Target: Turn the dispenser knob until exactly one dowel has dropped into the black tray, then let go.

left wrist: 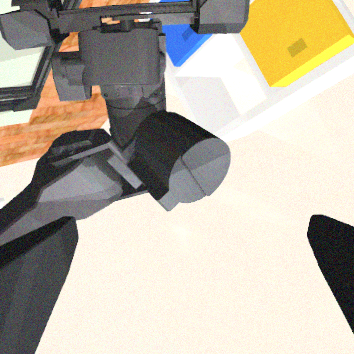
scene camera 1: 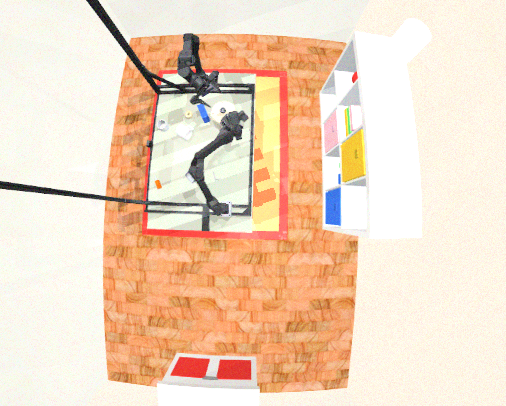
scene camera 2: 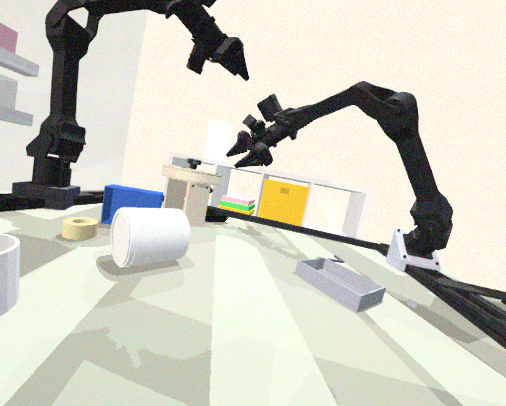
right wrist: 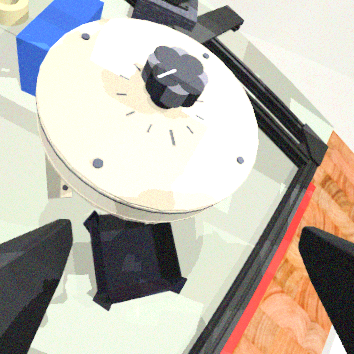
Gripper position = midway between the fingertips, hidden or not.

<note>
The left gripper (scene camera 2: 241, 77) is open, holding nothing. The right gripper (scene camera 2: 230, 161) is open and holds nothing. The table carries a white cylinder (scene camera 2: 139, 236), a tape roll (scene camera 2: 78, 228), a grey tray (scene camera 2: 353, 290) and a blue box (scene camera 2: 115, 197). Further things: a dispenser (scene camera 2: 180, 173).
The blue box is seen too in the right wrist view (right wrist: 33, 41). The left gripper is seen too in the left wrist view (left wrist: 193, 226). The right gripper also shows in the right wrist view (right wrist: 188, 234). The left wrist view misses the white cylinder: it is out of frame. The right wrist view misses the white cylinder: it is out of frame.
</note>
